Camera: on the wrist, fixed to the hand. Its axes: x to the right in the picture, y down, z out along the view.
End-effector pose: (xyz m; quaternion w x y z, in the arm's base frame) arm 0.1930 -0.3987 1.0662 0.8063 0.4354 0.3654 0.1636
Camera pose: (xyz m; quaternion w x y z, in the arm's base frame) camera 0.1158 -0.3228 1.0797 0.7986 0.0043 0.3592 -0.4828
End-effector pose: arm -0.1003 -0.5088 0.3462 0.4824 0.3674 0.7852 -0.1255
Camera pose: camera -0.1255 -0.4276 0.4145 0.4595 -0.3527 0.7070 -0.4058
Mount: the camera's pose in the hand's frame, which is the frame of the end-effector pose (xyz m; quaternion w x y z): -0.0143 0.0499 -0.0959 0.6981 -0.1091 -0.2131 -0.6748
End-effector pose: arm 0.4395 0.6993 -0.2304 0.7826 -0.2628 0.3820 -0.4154
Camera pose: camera 0.3785 0.7282 -0.3160 0.3188 -0.6151 -0.0321 -0.7204
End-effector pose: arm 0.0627 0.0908 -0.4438 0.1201 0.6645 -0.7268 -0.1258
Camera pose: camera 0.0500 0.1071 -0.3367 0.0834 -0.9144 0.0708 0.3898
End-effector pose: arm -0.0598 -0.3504 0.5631 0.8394 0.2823 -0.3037 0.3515
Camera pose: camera -0.0761 -0.2608 0.5030 0.7892 0.3853 -0.2387 -0.4143
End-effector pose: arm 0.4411 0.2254 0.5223 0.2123 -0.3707 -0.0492 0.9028
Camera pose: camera 0.4991 0.1677 0.4502 0.7065 -0.0564 -0.4282 0.5606
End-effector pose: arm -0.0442 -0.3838 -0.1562 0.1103 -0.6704 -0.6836 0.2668
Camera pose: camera 0.0485 -0.3790 -0.0989 0.0382 0.0381 -0.9822 0.1801
